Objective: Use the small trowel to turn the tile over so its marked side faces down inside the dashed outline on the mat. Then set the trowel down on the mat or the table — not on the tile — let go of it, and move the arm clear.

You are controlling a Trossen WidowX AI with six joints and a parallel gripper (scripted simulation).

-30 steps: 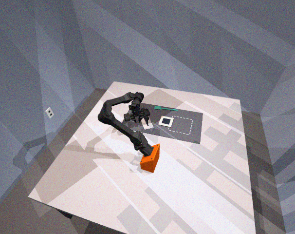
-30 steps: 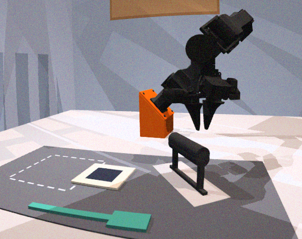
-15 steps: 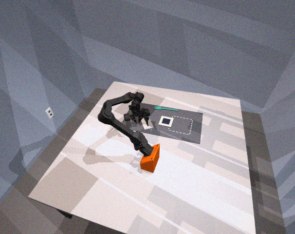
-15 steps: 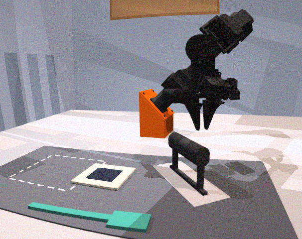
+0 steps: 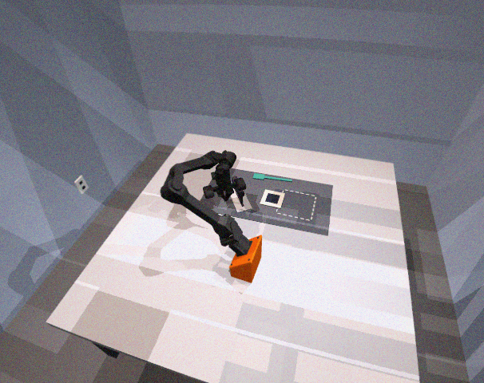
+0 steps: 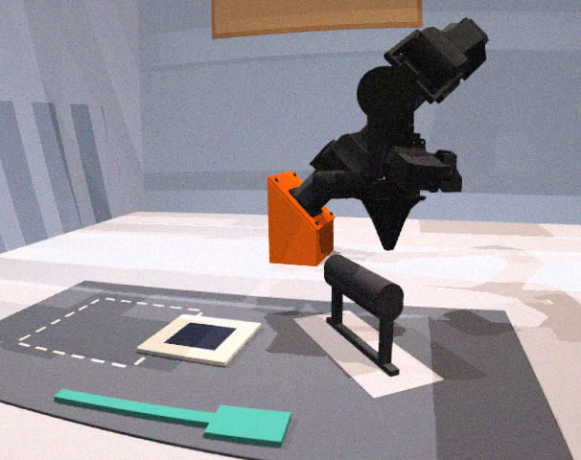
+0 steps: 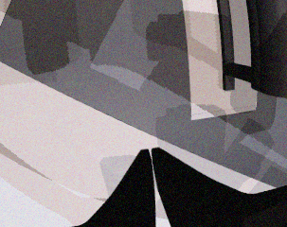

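The trowel is 10 cm ahead of my gripper tip, 4 cm below it and 3 cm to the right of it. Round my gripper tip: grey mat (17 cm ahead, 15 cm to the right, 10 cm below); green paddle (30 cm ahead, 11 cm to the right, 8 cm below); tile (18 cm to the right, 16 cm ahead, 8 cm below).
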